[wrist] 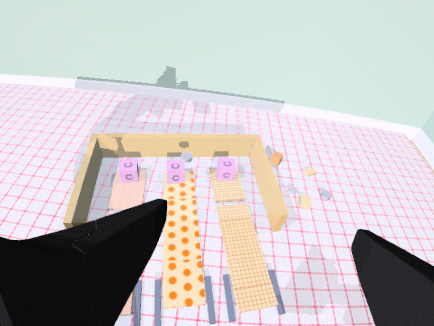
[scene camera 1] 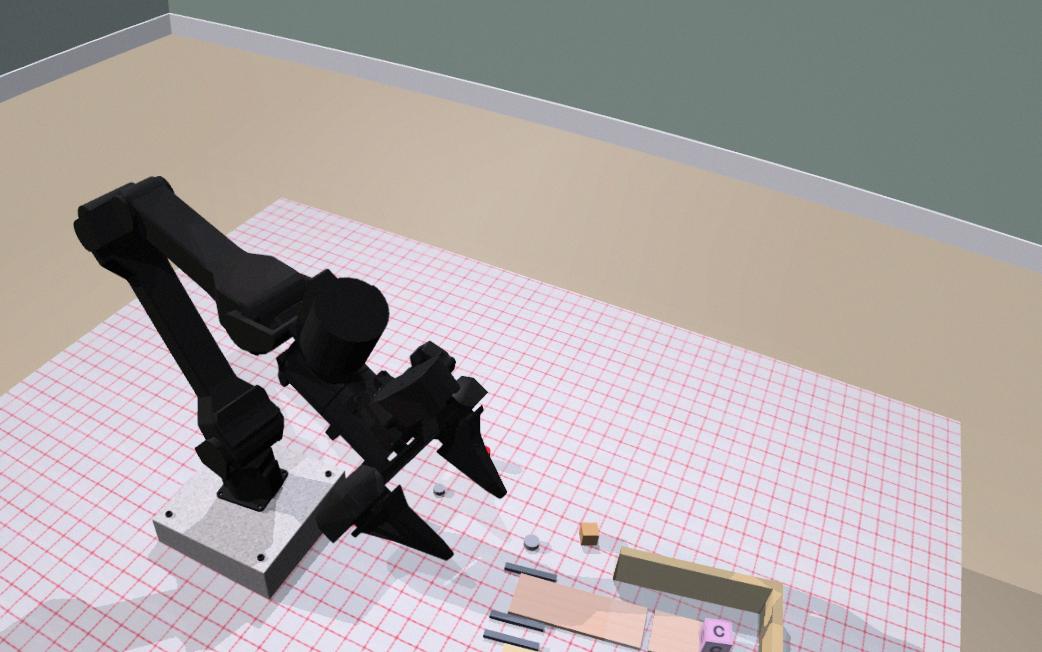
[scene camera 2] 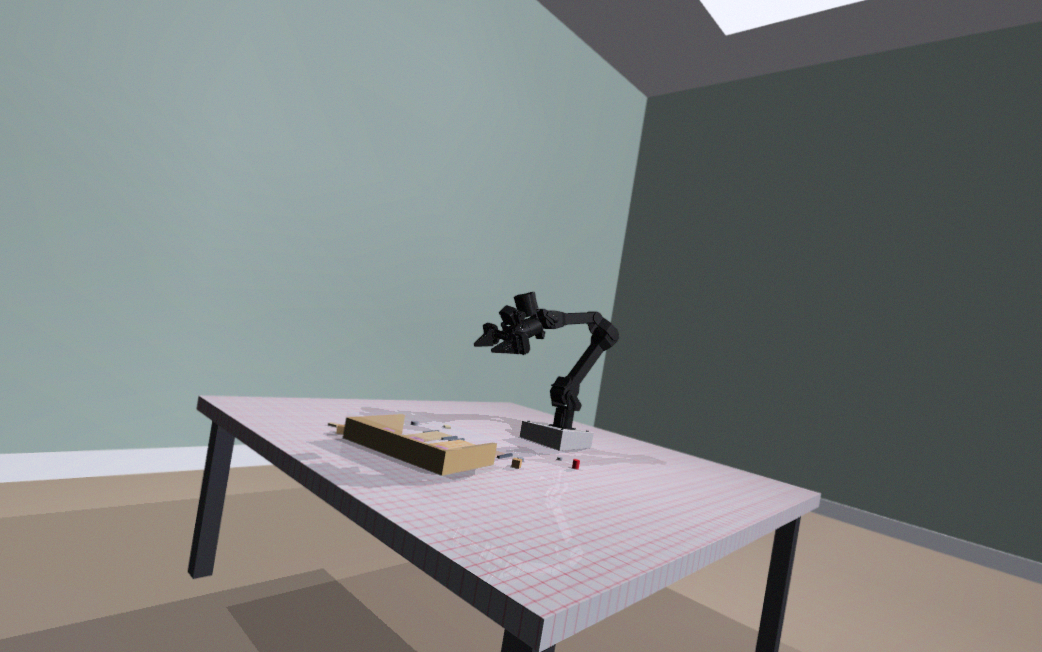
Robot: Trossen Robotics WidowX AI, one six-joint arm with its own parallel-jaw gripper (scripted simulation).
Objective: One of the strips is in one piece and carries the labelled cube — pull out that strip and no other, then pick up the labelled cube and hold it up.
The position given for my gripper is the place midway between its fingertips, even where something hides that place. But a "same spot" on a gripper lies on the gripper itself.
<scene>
My gripper shows in the wrist view, in scene camera 1 and in scene camera 2 (pixel 482 348). One and the same spot on my gripper: (wrist: pixel 93 267) is (scene camera 1: pixel 470 451).
</scene>
